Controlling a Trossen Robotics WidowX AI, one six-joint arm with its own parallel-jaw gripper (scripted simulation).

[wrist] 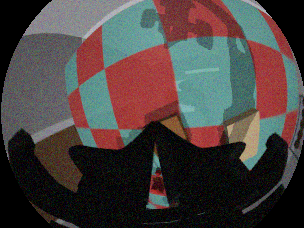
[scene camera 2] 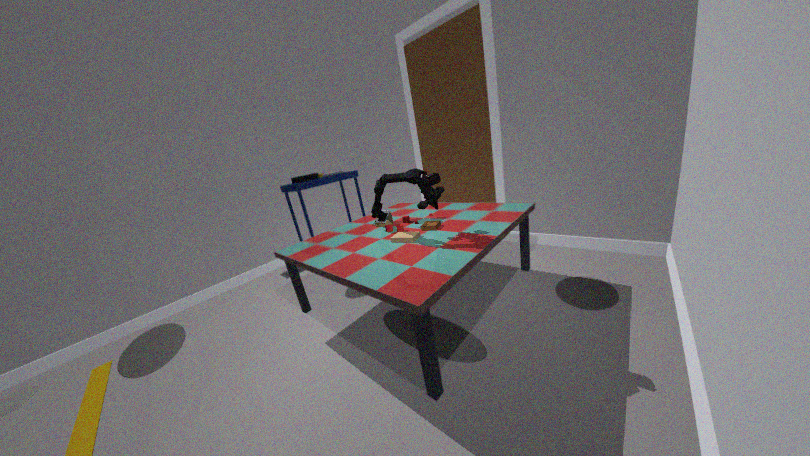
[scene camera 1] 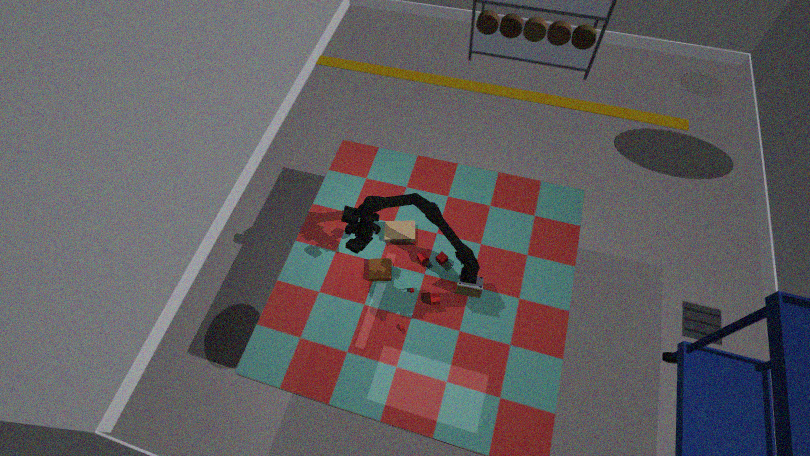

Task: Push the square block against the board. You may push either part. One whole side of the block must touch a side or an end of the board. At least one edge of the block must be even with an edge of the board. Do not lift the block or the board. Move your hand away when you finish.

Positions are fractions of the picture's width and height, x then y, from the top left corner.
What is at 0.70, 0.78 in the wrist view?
My gripper.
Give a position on a tan board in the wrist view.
At 0.80, 0.56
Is my gripper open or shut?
Shut.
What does my gripper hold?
Nothing.
